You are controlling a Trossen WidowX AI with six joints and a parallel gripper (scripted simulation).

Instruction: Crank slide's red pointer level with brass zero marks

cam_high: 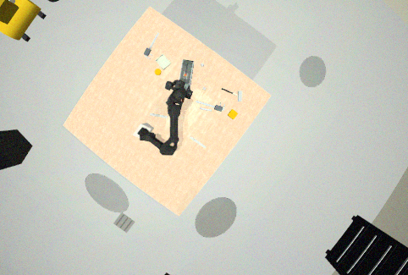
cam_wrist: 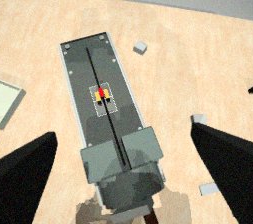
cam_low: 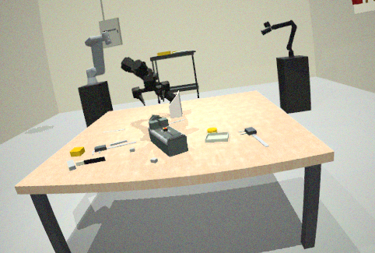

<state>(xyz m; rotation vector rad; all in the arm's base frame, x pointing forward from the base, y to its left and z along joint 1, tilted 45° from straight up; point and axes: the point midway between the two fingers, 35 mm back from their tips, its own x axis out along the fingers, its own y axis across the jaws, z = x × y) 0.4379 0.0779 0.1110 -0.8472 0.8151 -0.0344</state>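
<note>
My gripper tip is 7 cm past the crank, 4 cm to the left of it and 12 cm above it. Round my gripper tip: red pointer: 7 cm ahead, 5 cm to the left, 11 cm below; brown crank handle: 8 cm behind, 6 cm to the right, 13 cm below; yellow disc: 4 cm behind, 25 cm to the left, 19 cm below.
</note>
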